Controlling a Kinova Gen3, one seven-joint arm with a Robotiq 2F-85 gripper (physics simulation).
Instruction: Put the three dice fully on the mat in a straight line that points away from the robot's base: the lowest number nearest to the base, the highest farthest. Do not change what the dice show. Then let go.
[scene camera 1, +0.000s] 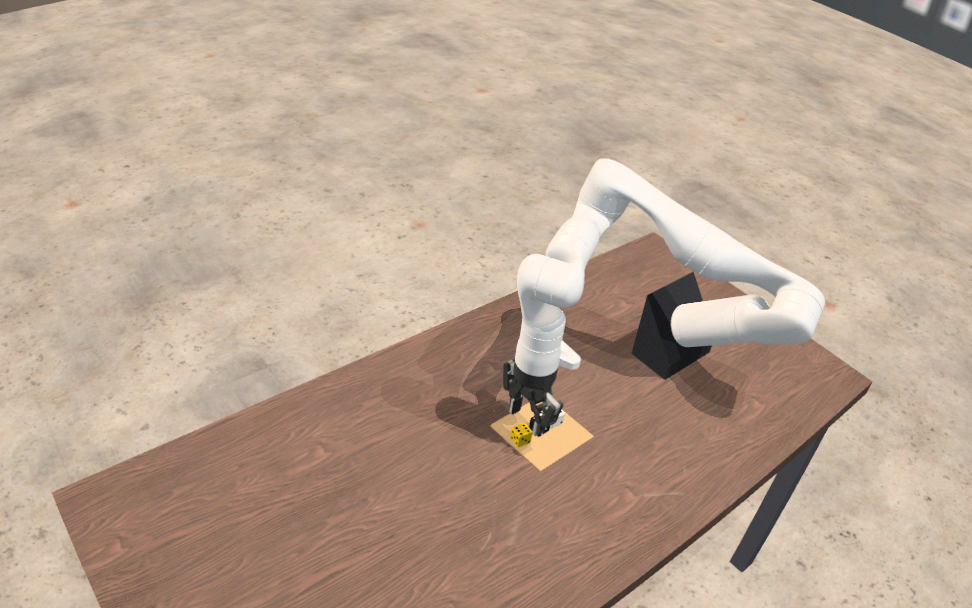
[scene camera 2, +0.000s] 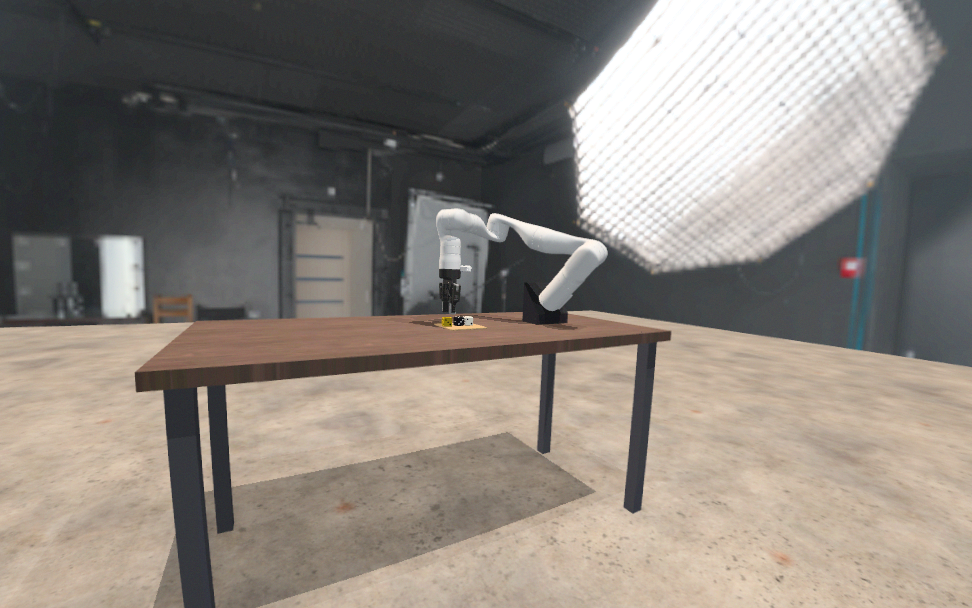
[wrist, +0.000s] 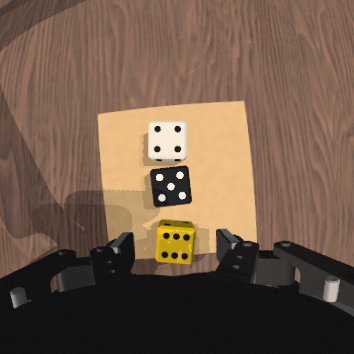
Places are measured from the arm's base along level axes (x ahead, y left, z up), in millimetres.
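Pixels of known places: gripper, between the fingertips: (scene camera 1: 526, 422) (scene camera 2: 448, 313) (wrist: 174, 243); arm's base, origin of its link: (scene camera 1: 686, 325) (scene camera 2: 548, 301).
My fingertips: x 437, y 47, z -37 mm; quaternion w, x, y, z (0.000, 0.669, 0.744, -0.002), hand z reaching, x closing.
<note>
For each thing: its top centre in the pictures, then the offset to it from my fingertips. Level surfaces: height alone.
- white die, centre of its top: (wrist: 167, 138) (scene camera 1: 555, 410) (scene camera 2: 467, 316) 76 mm back, 11 mm right, 15 mm down
- black die, centre of its top: (wrist: 170, 186) (scene camera 1: 541, 418) (scene camera 2: 458, 317) 40 mm back, 6 mm right, 15 mm down
- yellow die, centre of its top: (wrist: 175, 245) (scene camera 1: 522, 429) (scene camera 2: 447, 317) 6 mm ahead, 1 mm left, 15 mm down
- tan mat, centre of its top: (wrist: 177, 180) (scene camera 1: 542, 430) (scene camera 2: 460, 325) 44 mm back, 1 mm right, 45 mm down
- brown table, height of its surface: 49 mm down
In the wrist view, a white die (wrist: 167, 141) (scene camera 2: 468, 320) shows four, a black die (wrist: 171, 186) (scene camera 2: 458, 321) shows five and a yellow die (wrist: 175, 245) (scene camera 1: 521, 435) (scene camera 2: 446, 321) shows six. They stand in a nearly straight row on the tan mat (wrist: 225, 150) (scene camera 1: 566, 438), white nearest the base, yellow farthest. The yellow die covers part of the mat's far edge; whether it overhangs, I cannot tell. My gripper (wrist: 174, 243) (scene camera 1: 526, 421) is open and empty, low over the yellow die, one finger to each side. It hides the black die in scene camera 1.
The black base mount (scene camera 1: 655, 340) (scene camera 2: 534, 308) stands on the brown table (scene camera 1: 322, 466) (scene camera 2: 286, 340), on the white die's side of the row. The gap between black and yellow dice is wider than that between white and black. Arm shadows cross part of the mat.
</note>
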